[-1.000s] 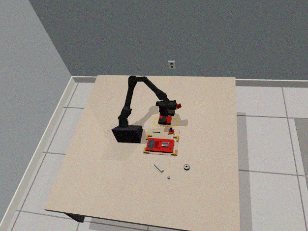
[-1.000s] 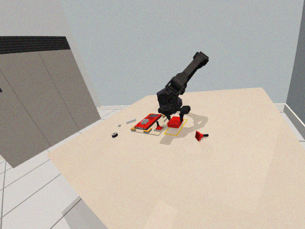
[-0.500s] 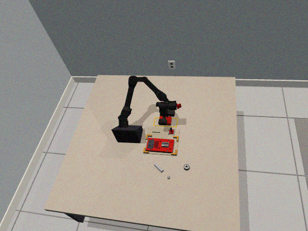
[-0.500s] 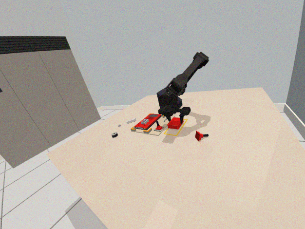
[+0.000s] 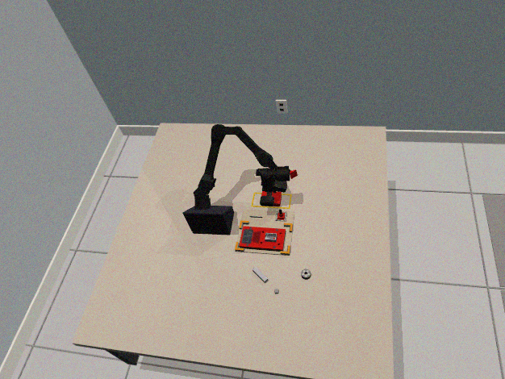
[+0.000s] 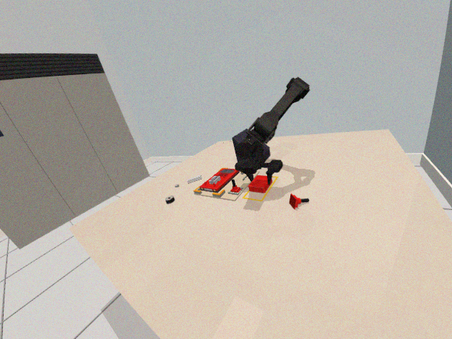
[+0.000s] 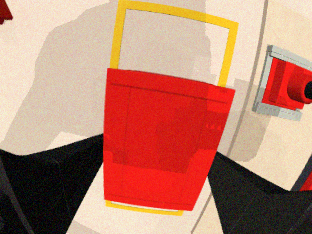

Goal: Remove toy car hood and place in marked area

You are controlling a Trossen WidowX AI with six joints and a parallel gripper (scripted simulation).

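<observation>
My gripper tip is right at the red hood. From my gripper tip the other things lie so: small grey nut 40 mm ahead, 470 mm to the right, 10 mm below; then grey bar 30 mm behind, 400 mm to the right, 10 mm below; then wheel 160 mm ahead, 390 mm to the right, 10 mm below.
</observation>
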